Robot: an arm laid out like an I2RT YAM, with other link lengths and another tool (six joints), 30 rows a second.
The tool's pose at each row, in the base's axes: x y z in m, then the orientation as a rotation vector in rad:
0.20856, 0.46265, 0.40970, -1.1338, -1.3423, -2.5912
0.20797, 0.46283, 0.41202, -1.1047, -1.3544, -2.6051
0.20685, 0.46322, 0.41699, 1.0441, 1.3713, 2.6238
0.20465, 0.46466, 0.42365, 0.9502, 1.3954, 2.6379
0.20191, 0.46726, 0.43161, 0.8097, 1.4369, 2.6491
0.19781, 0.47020, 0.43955, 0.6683, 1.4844, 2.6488
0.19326, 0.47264, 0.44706, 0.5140, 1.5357, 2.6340
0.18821, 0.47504, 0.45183, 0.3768, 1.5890, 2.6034
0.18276, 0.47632, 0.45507, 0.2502, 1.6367, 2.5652
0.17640, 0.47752, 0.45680, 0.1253, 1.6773, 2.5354
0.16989, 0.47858, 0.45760, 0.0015, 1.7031, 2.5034
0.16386, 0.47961, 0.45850, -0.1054, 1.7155, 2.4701
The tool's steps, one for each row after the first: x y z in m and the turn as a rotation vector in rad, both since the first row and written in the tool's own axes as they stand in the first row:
0.00189, 0.00134, 0.00064, 0.0004, 0.0158, -0.0160
0.00584, 0.00424, 0.00209, 0.0019, 0.0491, -0.0422
0.01192, 0.00733, 0.00427, 0.0085, 0.0989, -0.0798
0.01953, 0.01042, 0.00744, 0.0239, 0.1717, -0.1379
0.02824, 0.01286, 0.01004, 0.0458, 0.2431, -0.1985
0.03687, 0.01516, 0.01185, 0.0724, 0.3174, -0.2694
0.04420, 0.01540, 0.01233, 0.1045, 0.3797, -0.3388
0.05056, 0.01513, 0.01120, 0.1359, 0.4354, -0.4063
0.05666, 0.01356, 0.00891, 0.1648, 0.4964, -0.4639
0.06227, 0.01138, 0.00609, 0.1853, 0.5564, -0.5227
0.06757, 0.00944, 0.00357, 0.1978, 0.6068, -0.5780

